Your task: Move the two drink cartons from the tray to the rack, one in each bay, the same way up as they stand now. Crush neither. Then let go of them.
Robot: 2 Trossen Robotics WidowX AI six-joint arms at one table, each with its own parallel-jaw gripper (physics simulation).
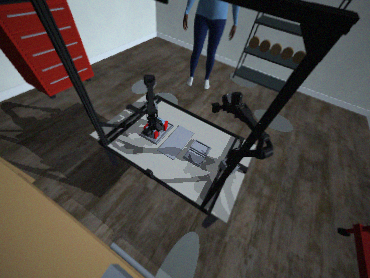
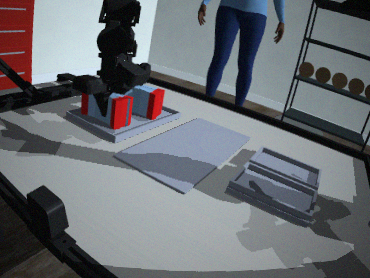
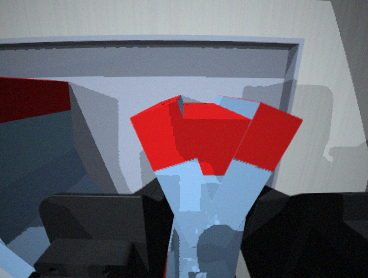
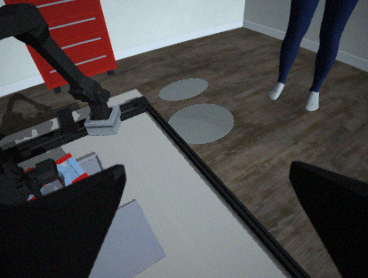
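Where they show: left gripper, between the fingertips: [image 1: 152, 133] [image 2: 108, 114]; right gripper, between the fingertips: [image 1: 217, 102] [image 2: 329, 0] [image 4: 206, 171]; left arm's base, origin of its link: [image 4: 101, 114].
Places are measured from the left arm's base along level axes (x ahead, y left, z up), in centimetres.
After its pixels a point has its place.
Two light-blue drink cartons with red ends are in the grey tray [image 1: 154, 139] [image 2: 129, 132] {z -4.2, x 41.1, y -7.1 cm} [image 3: 169, 60] at the table's far left. My left gripper [image 1: 152, 128] {z -3.5, x 32.5, y -10.1 cm} [image 2: 102, 106] {z -3.5, x 32.5, y -10.1 cm} [image 3: 198, 170] {z -3.5, x 32.5, y -10.1 cm} reaches down into the tray and is shut on the front carton [image 1: 156, 134] {z 0.4, x 37.8, y -8.7 cm} [image 2: 119, 111] {z -0.6, x 37.9, y -8.9 cm} [image 3: 210, 138] {z 1.8, x 35.9, y -7.7 cm}. This carton is pinched in at its middle into a V shape. The second carton [image 1: 165, 125] {z 1.3, x 31.9, y 1.7 cm} [image 2: 148, 100] {z -0.3, x 30.8, y 0.3 cm} [image 3: 56, 132] {z -3.2, x 29.8, y -0.3 cm} [image 4: 68, 171] {z 1.8, x 26.4, y -0.7 cm} stands free just behind it. The grey two-bay rack [image 1: 196, 151] {z -3.5, x 63.4, y 16.1 cm} [image 2: 266, 199] {z -4.0, x 68.9, y 8.2 cm} lies empty to the right. My right gripper [image 1: 218, 106] {z 33.8, x 51.6, y 32.0 cm} [image 4: 206, 171] {z 33.8, x 51.6, y 32.0 cm} is open and empty, high over the table's far edge.
A flat grey mat [image 1: 177, 139] {z -5.2, x 45.2, y 7.5 cm} [image 2: 184, 149] {z -5.2, x 48.3, y 3.0 cm} [image 4: 128, 242] {z -5.1, x 41.5, y 16.3 cm} lies between the tray and the rack. A person [image 1: 208, 33] [image 2: 239, 41] stands beyond the far edge. A black shelf unit [image 1: 266, 20] stands at the back right, and a red cabinet [image 1: 62, 55] at the left.
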